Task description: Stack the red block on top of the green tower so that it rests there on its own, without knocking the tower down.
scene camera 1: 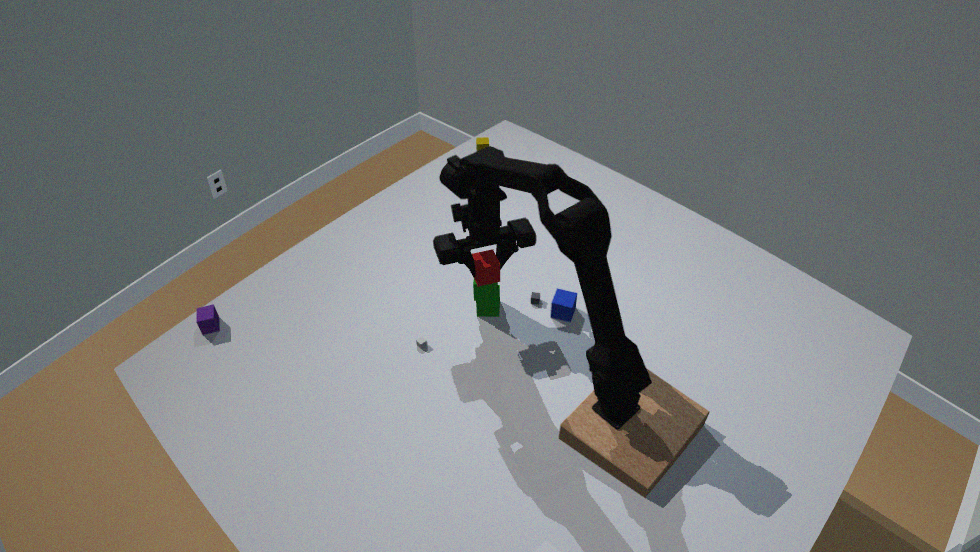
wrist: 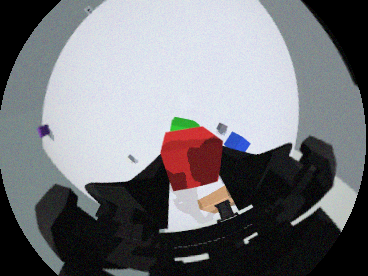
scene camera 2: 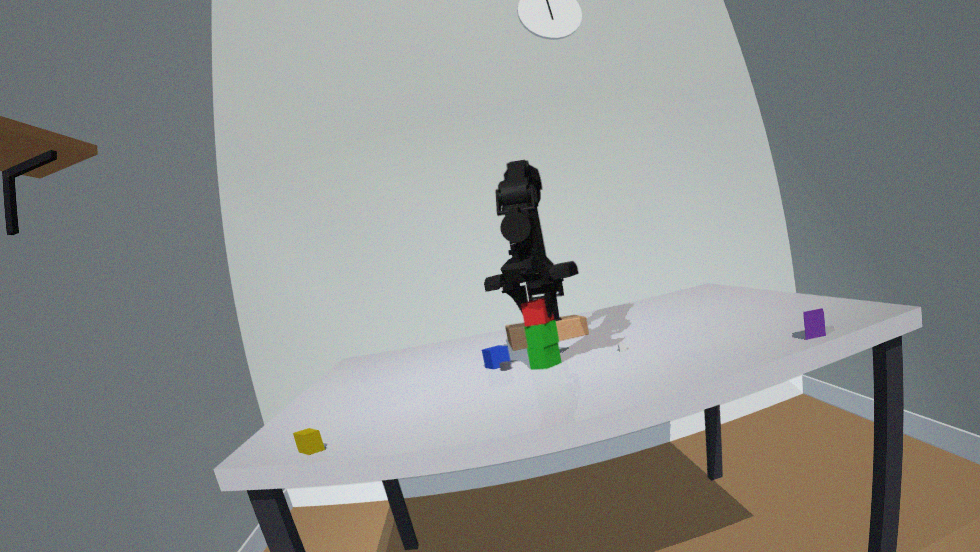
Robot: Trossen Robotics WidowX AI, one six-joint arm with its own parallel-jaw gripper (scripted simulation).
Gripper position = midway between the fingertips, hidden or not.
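Observation:
Red block (scene camera 1: pixel 487 267), also in the wrist view (wrist: pixel 192 157). My gripper (scene camera 1: pixel 485 273) holds it; shows too in the wrist view (wrist: pixel 187 149) and in scene camera 2 (scene camera 2: pixel 539 318).

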